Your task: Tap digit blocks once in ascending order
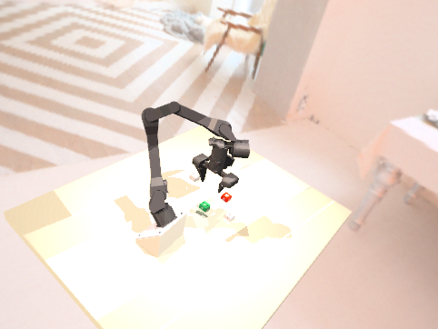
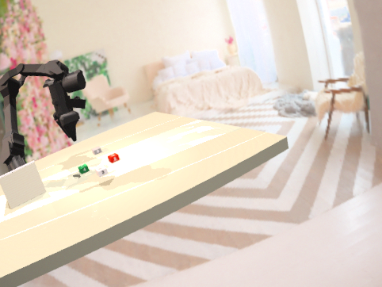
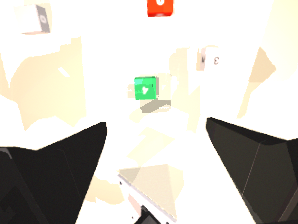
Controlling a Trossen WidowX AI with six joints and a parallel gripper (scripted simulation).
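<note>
Now: the white block 11 cm below my gripper tip, 9 cm to the right of it and 5 cm ahead of it. Also, from my gripper tip: red block: 12 cm ahead, 11 cm below; then green block: 11 cm below, 1 cm to the left.
</note>
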